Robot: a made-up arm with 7 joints. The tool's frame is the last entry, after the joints.
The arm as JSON. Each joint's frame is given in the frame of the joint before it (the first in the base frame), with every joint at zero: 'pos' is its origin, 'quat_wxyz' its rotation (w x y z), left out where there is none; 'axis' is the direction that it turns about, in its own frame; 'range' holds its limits. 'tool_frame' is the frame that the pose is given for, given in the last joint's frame.
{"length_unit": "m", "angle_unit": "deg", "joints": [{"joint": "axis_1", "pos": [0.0, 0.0, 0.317], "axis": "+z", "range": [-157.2, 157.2]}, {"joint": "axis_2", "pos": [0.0, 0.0, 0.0], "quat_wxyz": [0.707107, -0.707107, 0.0, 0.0], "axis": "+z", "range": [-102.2, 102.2]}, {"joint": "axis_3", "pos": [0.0, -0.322, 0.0], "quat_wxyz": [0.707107, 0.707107, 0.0, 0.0], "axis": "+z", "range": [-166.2, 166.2]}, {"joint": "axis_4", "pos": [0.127, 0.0, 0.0], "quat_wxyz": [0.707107, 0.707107, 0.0, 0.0], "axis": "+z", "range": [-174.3, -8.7]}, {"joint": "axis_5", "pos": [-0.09, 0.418, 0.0], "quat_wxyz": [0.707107, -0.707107, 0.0, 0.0], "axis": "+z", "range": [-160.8, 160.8]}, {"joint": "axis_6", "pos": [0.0, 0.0, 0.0], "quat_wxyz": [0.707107, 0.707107, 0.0, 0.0], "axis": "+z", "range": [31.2, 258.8]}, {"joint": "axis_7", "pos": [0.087, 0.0, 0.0], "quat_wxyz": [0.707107, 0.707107, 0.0, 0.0], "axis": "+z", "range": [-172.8, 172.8]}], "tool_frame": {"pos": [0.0, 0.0, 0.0]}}
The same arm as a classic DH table. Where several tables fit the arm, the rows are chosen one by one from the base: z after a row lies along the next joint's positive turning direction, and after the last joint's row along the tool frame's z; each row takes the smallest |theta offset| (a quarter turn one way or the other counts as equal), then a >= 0, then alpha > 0; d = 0 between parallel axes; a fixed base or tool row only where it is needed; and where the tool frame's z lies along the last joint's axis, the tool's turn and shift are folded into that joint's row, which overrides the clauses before.
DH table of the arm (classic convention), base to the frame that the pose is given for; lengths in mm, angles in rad. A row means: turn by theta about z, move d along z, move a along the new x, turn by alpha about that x. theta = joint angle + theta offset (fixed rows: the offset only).
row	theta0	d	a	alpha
axis_1	0	317	0	-1.5708
axis_2	0	0	0	1.5708
axis_3	0	322	127	1.5708
axis_4	0	0	-90	-1.5708
axis_5	0	418	0	1.5708
axis_6	0	0	87	1.5708
axis_7	0	0	0	0
Joint limits (rad, base to tool): -2.7437..2.7437 -1.7837..1.7837 -2.9007..2.9007 -3.0421..-0.1518 -2.8065..2.8065 0.5445..4.5169 -3.0159..3.0159

